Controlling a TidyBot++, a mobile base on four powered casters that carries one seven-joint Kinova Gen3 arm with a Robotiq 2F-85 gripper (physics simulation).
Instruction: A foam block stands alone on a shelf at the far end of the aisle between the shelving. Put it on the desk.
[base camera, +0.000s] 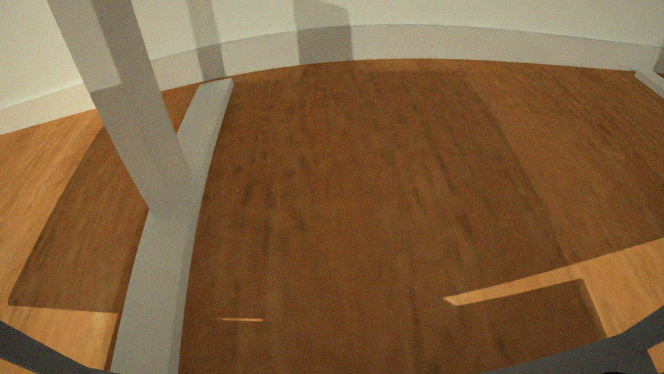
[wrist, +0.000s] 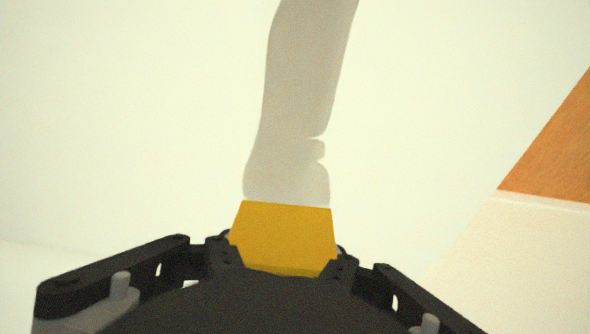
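A yellow foam block (wrist: 284, 227) is between the fingers of my gripper (wrist: 282, 243) at the lower middle of the wrist view. The gripper is shut on it. A pale, nearly white desk top (wrist: 150, 125) fills most of the wrist view behind the block. A grey shadow of the arm and gripper falls on it and meets the block's far edge. Whether the block touches the desk top cannot be told. In the base view a desk leg (base camera: 125, 100) rises at the left from a long foot (base camera: 165, 260). The block and gripper do not show there.
The desk top's slanting edge is at the right of the wrist view, with wooden floor (wrist: 555, 155) beyond it. In the base view a pale wall (base camera: 425, 12) with a baseboard (base camera: 425, 42) runs across the back. Another desk foot (base camera: 652, 82) shows at the right edge.
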